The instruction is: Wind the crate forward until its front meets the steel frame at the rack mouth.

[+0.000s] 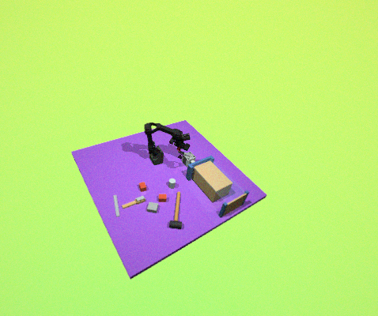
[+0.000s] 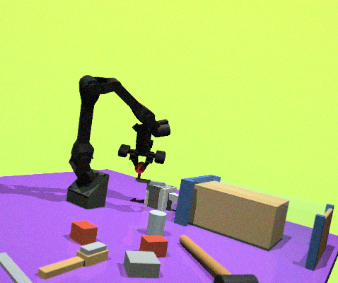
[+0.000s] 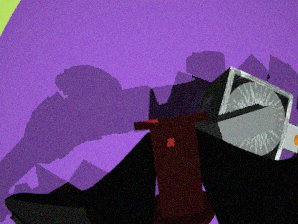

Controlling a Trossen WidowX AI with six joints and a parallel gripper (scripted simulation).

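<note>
Right now my gripper tip is 100 mm above the grey winch, 70 mm short of it and 40 mm to the right of it. The rest, counted from my gripper tip: red knob (10 mm to the right, 10 mm ahead); grey block (500 mm to the right, 390 mm ahead, 120 mm below); winch handle (40 mm ahead, 30 mm below, 10 mm to the left).
</note>
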